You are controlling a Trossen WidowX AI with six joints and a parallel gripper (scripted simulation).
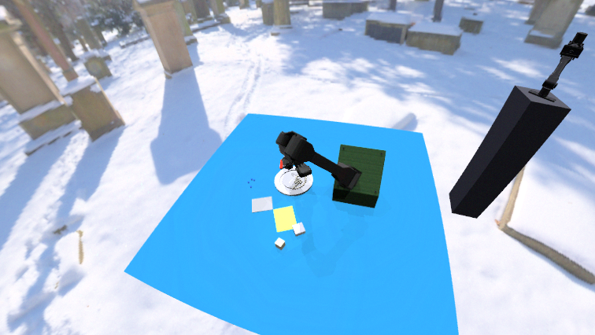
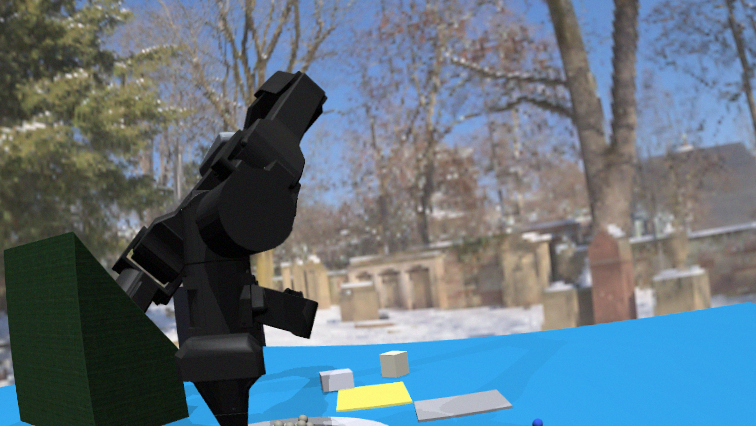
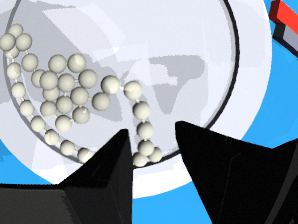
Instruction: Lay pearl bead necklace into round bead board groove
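Right now the round white bead board is 2 cm ahead of my gripper tip, 4 cm to the left of it and 2 cm below it. The rest, counted from my gripper tip: yellow tile (3 cm behind, 26 cm to the left, 2 cm below); red object (13 cm ahead, 7 cm to the right, 2 cm below); grey tile (11 cm ahead, 22 cm to the left, 2 cm below).
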